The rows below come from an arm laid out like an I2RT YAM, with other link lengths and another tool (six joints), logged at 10 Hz.
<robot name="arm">
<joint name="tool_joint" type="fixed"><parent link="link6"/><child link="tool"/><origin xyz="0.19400 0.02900 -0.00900" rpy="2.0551 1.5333 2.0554"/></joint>
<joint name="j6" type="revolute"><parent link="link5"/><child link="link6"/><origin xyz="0.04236 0.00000 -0.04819"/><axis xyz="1 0 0"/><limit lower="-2.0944" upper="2.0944"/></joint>
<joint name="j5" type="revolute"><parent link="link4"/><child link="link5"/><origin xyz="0.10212 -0.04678 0.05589"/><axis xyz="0 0 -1"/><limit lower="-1.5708" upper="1.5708"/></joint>
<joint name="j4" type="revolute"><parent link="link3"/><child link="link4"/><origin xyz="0.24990 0.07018 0.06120"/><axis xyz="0 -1 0"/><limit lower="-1.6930" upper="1.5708"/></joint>
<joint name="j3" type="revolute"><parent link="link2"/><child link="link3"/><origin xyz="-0.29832 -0.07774 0.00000"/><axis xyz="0 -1 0"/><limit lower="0.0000" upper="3.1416"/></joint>
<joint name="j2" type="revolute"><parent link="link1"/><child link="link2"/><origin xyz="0.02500 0.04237 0.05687"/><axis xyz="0 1 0"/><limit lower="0.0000" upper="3.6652"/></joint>
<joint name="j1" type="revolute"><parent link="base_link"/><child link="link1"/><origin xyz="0.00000 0.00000 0.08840"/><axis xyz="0 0 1"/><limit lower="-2.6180" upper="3.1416"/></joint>
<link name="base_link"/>
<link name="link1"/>
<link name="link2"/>
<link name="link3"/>
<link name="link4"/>
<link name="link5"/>
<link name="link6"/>
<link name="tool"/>
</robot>
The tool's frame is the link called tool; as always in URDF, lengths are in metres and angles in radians.
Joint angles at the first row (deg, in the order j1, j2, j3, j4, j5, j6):
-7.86 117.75 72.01 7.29 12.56 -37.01
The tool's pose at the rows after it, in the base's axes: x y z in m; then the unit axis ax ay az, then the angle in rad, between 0 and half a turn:
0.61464 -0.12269 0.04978 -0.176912 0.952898 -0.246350 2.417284
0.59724 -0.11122 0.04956 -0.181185 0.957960 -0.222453 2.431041
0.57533 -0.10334 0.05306 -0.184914 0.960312 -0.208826 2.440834
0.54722 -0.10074 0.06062 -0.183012 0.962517 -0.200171 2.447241
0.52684 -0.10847 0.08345 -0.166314 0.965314 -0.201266 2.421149
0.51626 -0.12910 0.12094 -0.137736 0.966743 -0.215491 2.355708
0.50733 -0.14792 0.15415 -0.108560 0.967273 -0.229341 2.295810
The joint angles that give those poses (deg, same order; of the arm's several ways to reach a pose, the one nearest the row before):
-7.84 116.36 71.59 4.67 10.63 -36.05
-7.79 113.58 69.34 2.26 8.64 -35.27
-7.81 109.69 65.69 0.89 7.44 -35.03
-8.36 104.36 60.97 -0.43 6.48 -34.83
-9.89 98.37 57.65 -1.63 5.65 -34.11
-12.78 92.53 55.86 -1.52 4.60 -33.41
-15.42 87.94 54.92 -1.37 3.73 -32.38

